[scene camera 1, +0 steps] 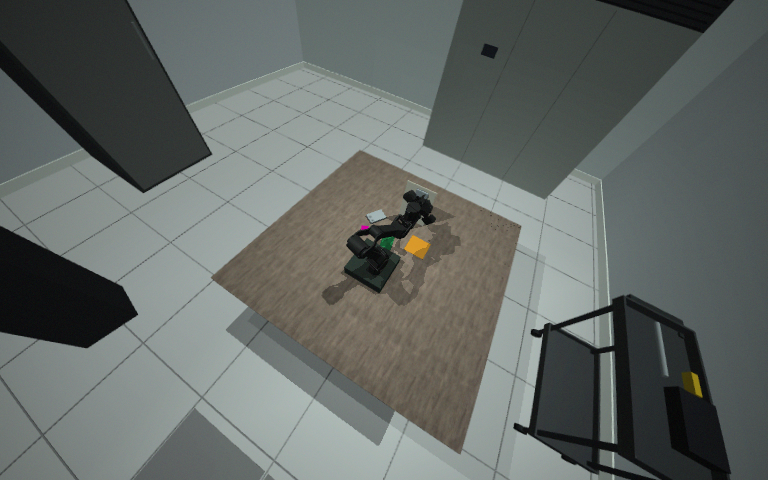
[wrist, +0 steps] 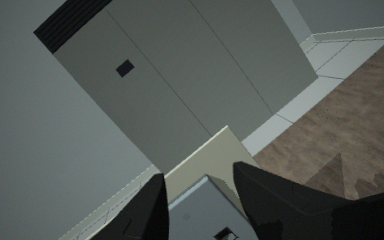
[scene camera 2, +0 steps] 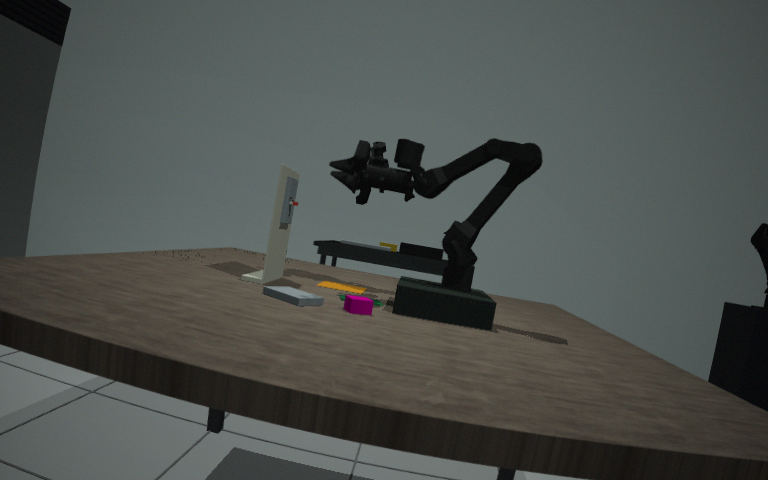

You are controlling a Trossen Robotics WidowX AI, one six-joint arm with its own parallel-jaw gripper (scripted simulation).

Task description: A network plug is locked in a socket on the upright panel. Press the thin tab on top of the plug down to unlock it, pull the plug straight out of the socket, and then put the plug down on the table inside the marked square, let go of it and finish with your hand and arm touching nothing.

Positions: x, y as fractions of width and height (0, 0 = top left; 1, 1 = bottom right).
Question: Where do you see a flat grey block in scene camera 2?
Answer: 0.38, 0.61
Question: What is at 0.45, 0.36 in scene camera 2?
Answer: The gripper.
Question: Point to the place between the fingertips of the gripper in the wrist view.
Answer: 0.52, 0.74
